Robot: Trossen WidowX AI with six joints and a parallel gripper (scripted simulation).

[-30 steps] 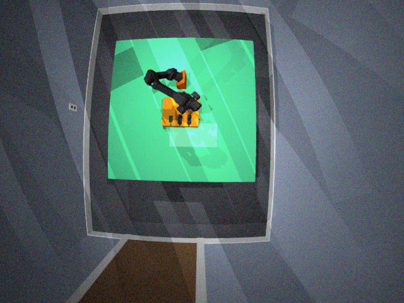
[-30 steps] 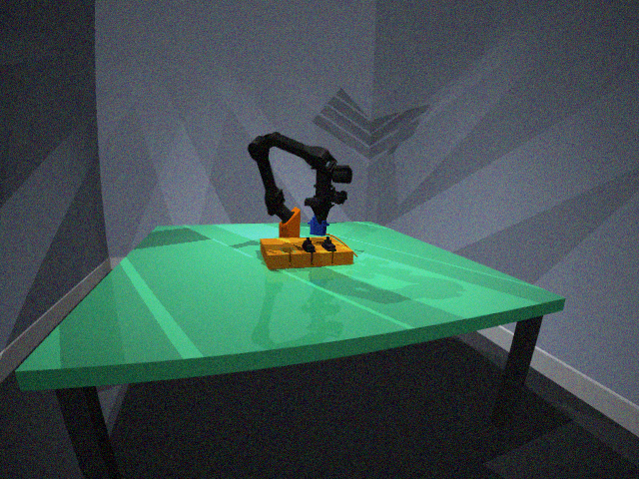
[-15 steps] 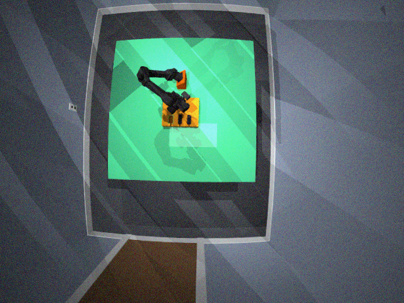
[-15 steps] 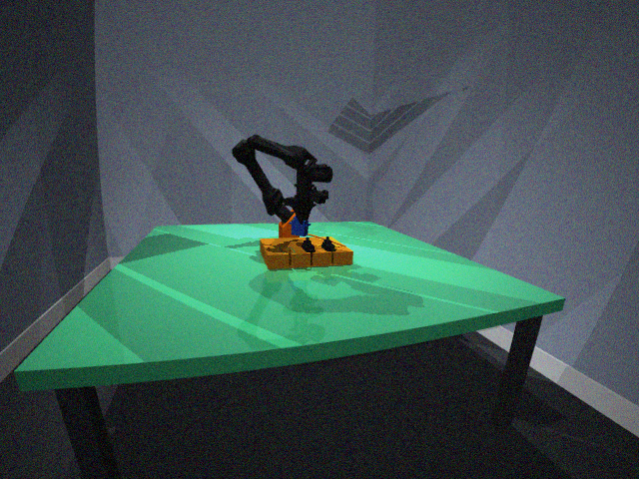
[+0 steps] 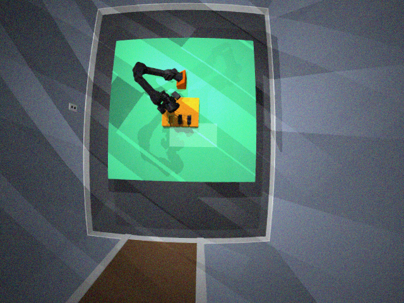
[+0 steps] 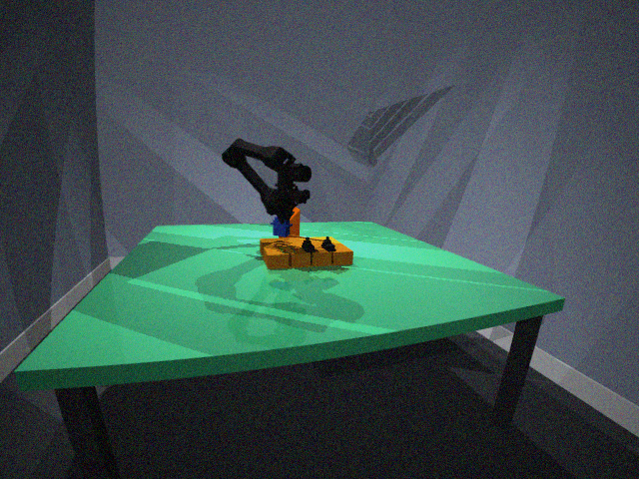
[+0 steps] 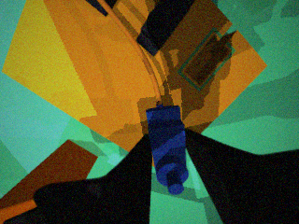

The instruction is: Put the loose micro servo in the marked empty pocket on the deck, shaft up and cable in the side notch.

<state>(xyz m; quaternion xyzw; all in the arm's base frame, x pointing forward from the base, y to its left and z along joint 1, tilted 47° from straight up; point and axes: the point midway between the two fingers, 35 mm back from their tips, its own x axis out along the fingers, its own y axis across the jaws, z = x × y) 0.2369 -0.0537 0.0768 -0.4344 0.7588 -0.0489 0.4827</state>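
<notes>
My gripper tip is now 100 mm above the orange deck and 70 mm to the right of it.
</notes>
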